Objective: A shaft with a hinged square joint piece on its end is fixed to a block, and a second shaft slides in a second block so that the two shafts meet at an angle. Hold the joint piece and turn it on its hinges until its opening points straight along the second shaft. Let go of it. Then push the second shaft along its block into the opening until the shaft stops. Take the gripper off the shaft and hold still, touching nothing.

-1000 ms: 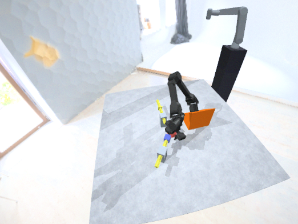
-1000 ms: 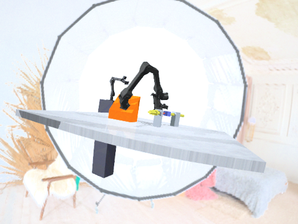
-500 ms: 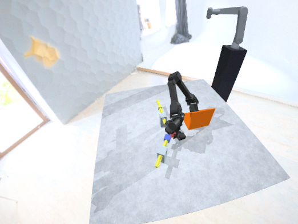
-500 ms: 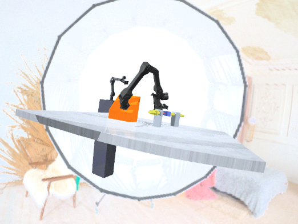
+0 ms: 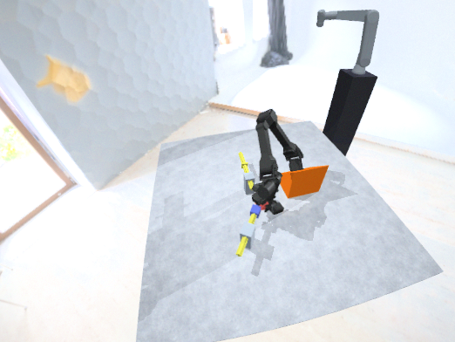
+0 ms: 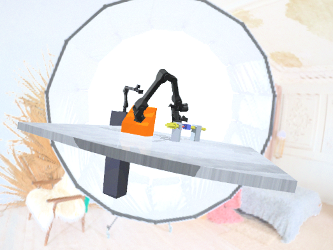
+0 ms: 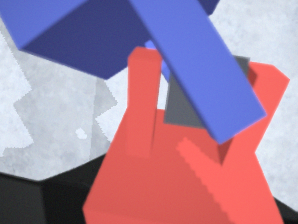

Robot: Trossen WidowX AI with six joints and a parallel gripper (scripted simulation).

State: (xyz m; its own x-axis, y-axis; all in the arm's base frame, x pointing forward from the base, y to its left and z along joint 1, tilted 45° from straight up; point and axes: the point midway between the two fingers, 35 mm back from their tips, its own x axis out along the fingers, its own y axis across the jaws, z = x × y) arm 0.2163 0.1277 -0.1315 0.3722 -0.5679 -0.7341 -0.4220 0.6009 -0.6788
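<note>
Right now the red square joint piece is 50 mm above my gripper tip.
</note>
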